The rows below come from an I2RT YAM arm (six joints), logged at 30 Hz.
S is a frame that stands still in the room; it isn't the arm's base.
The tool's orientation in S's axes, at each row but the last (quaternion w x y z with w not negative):
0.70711 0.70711 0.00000 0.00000
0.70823 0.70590 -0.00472 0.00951
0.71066 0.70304 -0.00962 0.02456
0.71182 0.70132 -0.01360 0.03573
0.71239 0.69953 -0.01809 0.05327
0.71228 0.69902 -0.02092 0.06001
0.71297 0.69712 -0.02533 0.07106
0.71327 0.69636 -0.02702 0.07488
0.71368 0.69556 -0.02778 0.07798
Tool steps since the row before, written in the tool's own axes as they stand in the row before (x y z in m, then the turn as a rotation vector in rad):
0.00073 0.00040 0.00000 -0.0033 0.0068 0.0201
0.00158 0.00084 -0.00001 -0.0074 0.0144 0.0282
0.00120 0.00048 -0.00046 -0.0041 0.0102 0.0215
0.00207 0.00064 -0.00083 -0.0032 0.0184 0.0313
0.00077 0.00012 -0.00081 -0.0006 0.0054 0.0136
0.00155 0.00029 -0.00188 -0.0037 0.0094 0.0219
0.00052 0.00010 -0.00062 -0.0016 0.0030 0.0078
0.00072 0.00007 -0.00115 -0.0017 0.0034 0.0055
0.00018 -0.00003 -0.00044 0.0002 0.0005 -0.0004
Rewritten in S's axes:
0.00073 0.00000 0.00040 -0.0033 -0.0201 0.0068
0.00156 0.00002 0.00087 -0.0075 -0.0282 0.0143
0.00117 0.00049 0.00053 -0.0041 -0.0215 0.0102
0.00199 0.00090 0.00077 -0.0035 -0.0311 0.0186
0.00071 0.00085 0.00018 -0.0005 -0.0135 0.0056
0.00140 0.00197 0.00042 -0.0036 -0.0219 0.0094
0.00046 0.00065 0.00015 -0.0015 -0.0078 0.0030
0.00063 0.00120 0.00014 -0.0018 -0.0055 0.0033
0.00015 0.00045 -0.00002 0.0001 0.0004 0.0005

